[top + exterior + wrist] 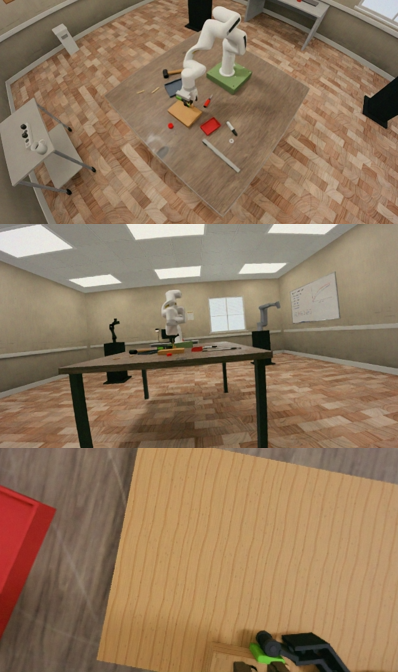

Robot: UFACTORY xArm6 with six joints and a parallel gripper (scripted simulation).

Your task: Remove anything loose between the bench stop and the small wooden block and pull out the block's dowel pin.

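Right now my hand is 2 cm above the dowel pin. From my hand the other things lie so: tan bench board: 7 cm below, 5 cm ahead, 1 cm to the right; then red cap: 20 cm ahead, 9 cm below, 2 cm to the right; then small wooden block: 5 cm below.
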